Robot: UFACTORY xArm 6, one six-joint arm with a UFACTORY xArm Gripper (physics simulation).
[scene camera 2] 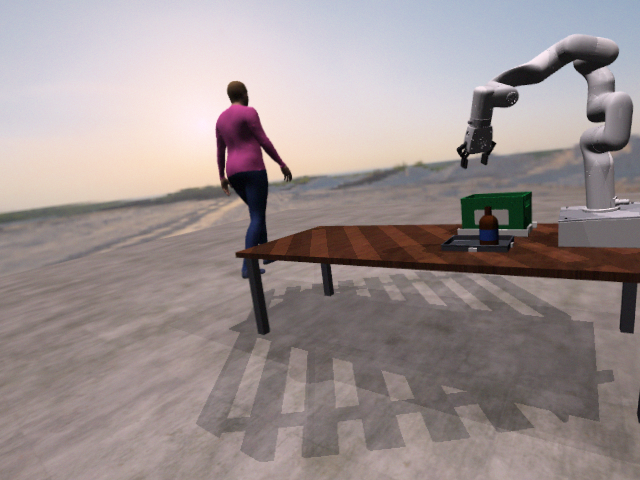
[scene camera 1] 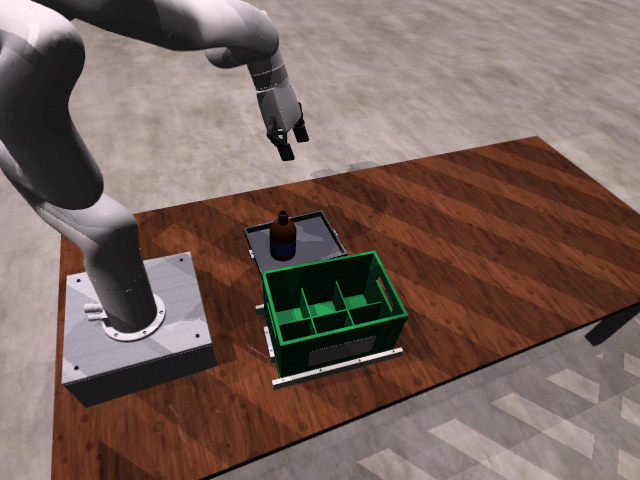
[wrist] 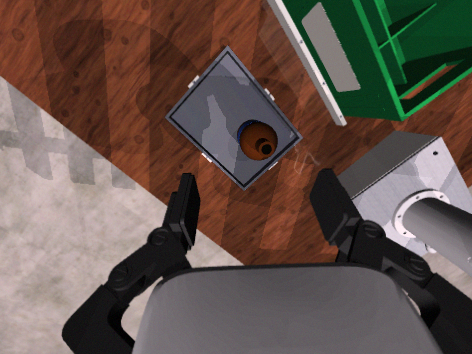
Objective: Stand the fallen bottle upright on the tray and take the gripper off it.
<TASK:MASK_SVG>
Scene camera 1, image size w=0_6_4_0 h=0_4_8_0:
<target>my gripper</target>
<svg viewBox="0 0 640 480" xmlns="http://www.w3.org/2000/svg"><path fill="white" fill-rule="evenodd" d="M289 76L284 81L273 86L261 89L256 88L259 108L267 129L267 137L277 147L282 161L292 161L295 159L290 143L287 143L287 132L291 128L298 143L309 141L304 125L305 121L303 120L302 105L296 98L289 81Z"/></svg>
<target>brown bottle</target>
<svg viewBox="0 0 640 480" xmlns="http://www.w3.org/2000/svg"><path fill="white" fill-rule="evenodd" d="M280 210L278 212L278 219L270 226L270 254L275 260L284 262L291 260L295 256L297 231L295 224L288 219L288 211Z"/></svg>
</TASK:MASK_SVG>
